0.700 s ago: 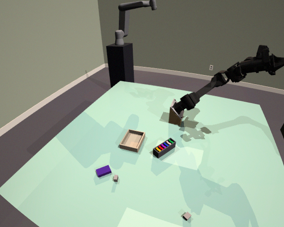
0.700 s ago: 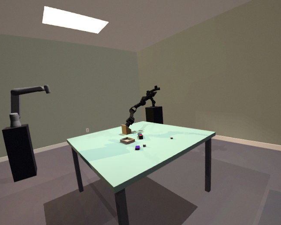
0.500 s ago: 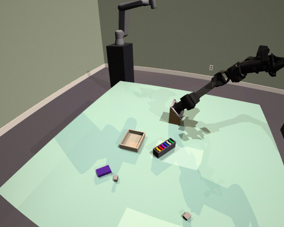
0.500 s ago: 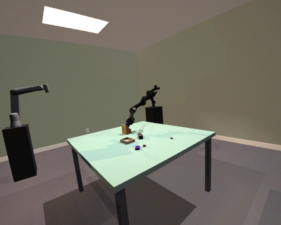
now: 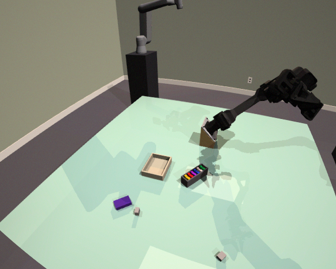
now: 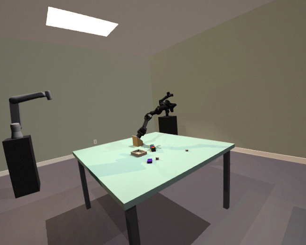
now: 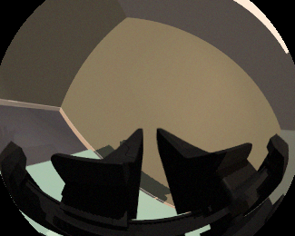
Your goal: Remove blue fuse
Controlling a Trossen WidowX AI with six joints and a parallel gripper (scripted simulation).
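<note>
My gripper tip is 60 mm past the blue fuse, 330 mm to the left of it and 430 mm above it. Round my gripper tip: tan tray: 40 mm behind, 510 mm to the right, 450 mm below.
</note>
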